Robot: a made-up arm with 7 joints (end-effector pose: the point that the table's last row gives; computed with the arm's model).
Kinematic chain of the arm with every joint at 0, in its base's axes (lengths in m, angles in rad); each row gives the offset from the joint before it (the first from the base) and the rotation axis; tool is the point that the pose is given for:
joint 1: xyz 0 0.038 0 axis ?
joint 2: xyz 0 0.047 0 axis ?
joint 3: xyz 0 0 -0.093 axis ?
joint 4: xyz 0 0 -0.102 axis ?
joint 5: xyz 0 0 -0.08 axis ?
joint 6: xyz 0 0 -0.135 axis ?
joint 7: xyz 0 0 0 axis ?
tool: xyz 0 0 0
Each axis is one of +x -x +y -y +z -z.
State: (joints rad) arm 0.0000 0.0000 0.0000 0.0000 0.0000 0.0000 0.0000
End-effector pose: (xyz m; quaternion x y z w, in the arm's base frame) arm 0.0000 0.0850 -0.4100 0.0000 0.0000 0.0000 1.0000
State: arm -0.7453 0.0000 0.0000 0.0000 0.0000 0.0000 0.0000
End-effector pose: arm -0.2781 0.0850 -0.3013 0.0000 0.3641 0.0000 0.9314
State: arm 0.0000 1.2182 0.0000 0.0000 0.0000 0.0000 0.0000
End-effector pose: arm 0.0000 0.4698 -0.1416 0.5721 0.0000 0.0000 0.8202
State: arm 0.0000 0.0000 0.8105 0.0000 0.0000 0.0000 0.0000
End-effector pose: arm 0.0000 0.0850 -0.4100 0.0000 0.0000 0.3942 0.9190
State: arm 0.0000 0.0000 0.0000 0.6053 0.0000 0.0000 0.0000
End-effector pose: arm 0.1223 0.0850 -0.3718 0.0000 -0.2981 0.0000 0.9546
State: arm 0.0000 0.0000 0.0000 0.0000 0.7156 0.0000 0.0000
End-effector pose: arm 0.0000 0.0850 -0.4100 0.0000 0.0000 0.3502 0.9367
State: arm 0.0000 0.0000 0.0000 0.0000 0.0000 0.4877 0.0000
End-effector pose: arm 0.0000 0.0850 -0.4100 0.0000 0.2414 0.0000 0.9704
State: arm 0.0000 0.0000 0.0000 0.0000 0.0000 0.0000 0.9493
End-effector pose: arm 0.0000 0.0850 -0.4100 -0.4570 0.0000 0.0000 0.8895
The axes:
joint 1: -y
joint 2: +x
joint 3: +z
joint 4: -y
joint 5: +z
joint 6: +y
joint 7: -x

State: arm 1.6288 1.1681 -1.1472 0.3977 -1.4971 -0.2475 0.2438
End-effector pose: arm 0.2216 0.4170 0.0472 0.6442 0.1381 -0.5782 0.4813
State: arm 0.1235 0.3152 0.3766 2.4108 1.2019 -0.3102 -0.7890
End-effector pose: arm 0.1345 0.1460 -0.0003 -0.2515 -0.8024 0.4928 0.2236
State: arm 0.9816 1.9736 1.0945 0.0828 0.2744 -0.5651 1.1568
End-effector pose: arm -0.1409 0.4553 0.1040 0.5294 -0.8133 0.0007 0.2415
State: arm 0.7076 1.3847 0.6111 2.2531 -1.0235 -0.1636 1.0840
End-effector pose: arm 0.0498 0.1611 0.1520 0.8827 -0.1687 -0.3780 0.2228
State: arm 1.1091 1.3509 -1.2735 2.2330 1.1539 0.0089 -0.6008
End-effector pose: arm 0.1760 0.1109 -0.0321 -0.0168 -0.7344 -0.1777 0.6549
